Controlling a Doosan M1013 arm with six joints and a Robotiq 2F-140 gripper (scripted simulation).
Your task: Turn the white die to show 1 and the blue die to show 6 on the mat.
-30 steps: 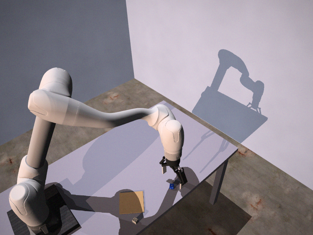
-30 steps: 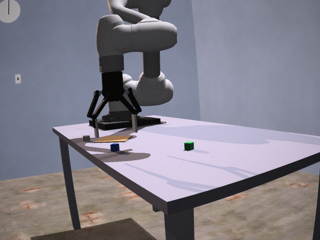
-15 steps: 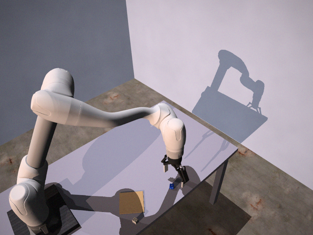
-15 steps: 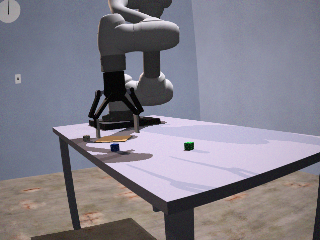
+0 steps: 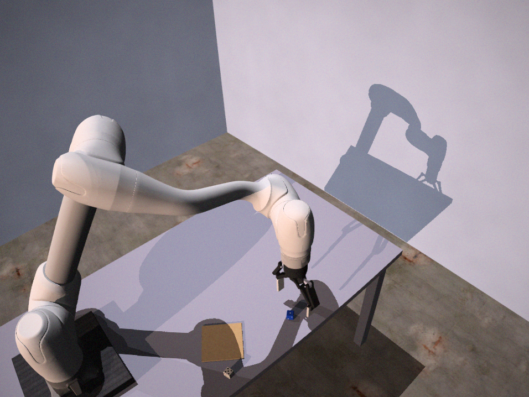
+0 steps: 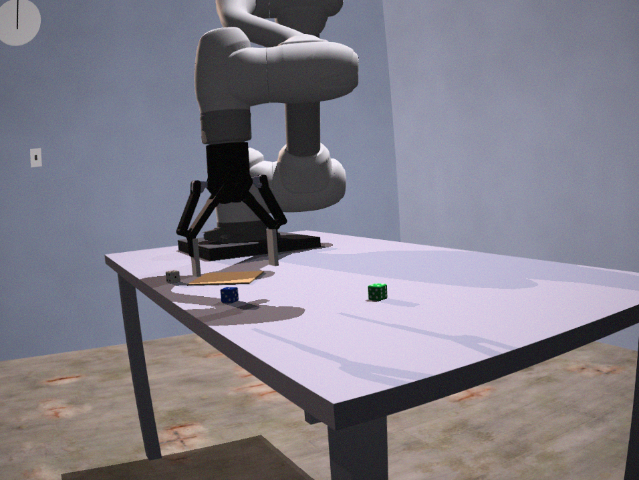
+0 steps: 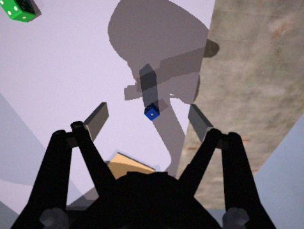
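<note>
Right now my hand is 150 mm short of the green die, 200 mm to the right of it and 60 mm above it. The rest, counted from my hand: white die: 330 mm behind, 30 mm to the right, 60 mm below; then tan mat: 270 mm behind, 80 mm to the left, 70 mm below; then blue die: 30 mm behind, 10 mm to the right, 60 mm below.
</note>
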